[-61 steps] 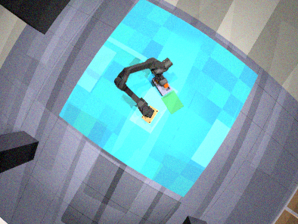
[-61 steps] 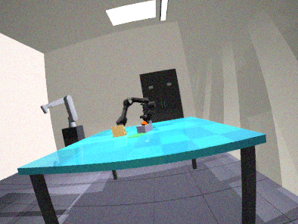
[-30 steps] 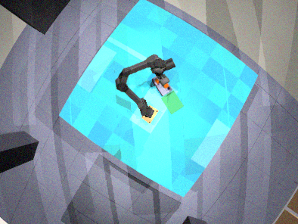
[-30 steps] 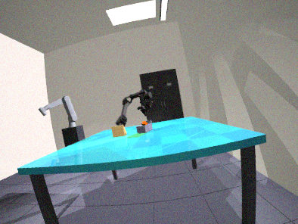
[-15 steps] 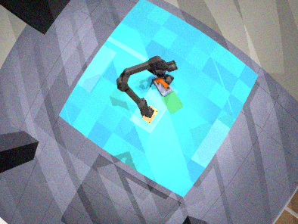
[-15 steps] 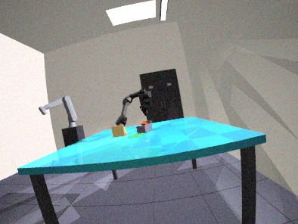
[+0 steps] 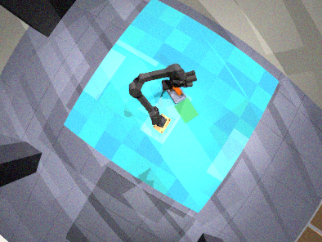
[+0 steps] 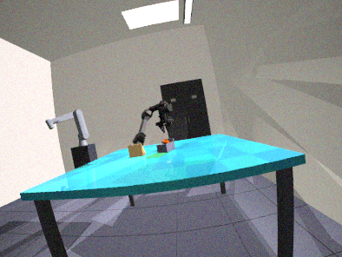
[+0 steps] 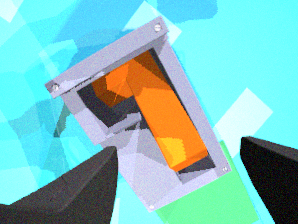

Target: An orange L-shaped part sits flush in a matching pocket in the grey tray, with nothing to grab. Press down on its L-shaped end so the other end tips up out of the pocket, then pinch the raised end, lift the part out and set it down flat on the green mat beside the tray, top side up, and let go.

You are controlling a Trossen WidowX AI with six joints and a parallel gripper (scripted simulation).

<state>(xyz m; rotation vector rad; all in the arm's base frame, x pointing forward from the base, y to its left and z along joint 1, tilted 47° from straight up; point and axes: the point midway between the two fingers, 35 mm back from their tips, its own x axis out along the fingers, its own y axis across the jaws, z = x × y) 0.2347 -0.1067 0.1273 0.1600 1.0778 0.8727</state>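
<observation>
Now: gripper tip 1 cm past the orange L-shaped part, 1 cm to the right of it and 11 cm above it. Round my gripper tip: green mat 10 cm behind, 14 cm to the right, 16 cm below.
</observation>
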